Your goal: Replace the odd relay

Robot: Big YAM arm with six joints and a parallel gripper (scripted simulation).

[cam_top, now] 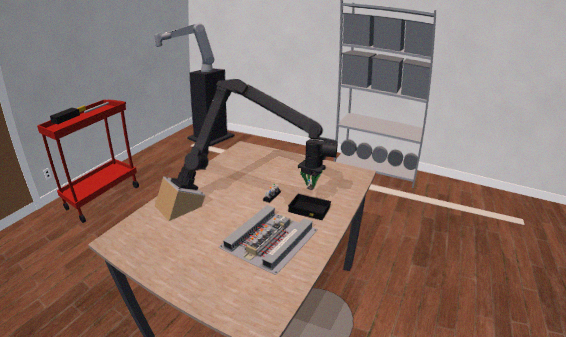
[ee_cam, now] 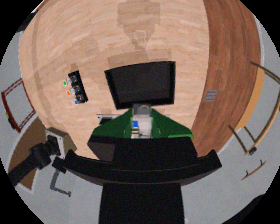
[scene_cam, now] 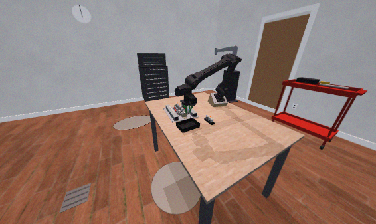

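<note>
My hand is 120 mm above the black tray. Also, from my hand: small black stand: 200 mm behind, 130 mm below, 20 mm to the right.
</note>
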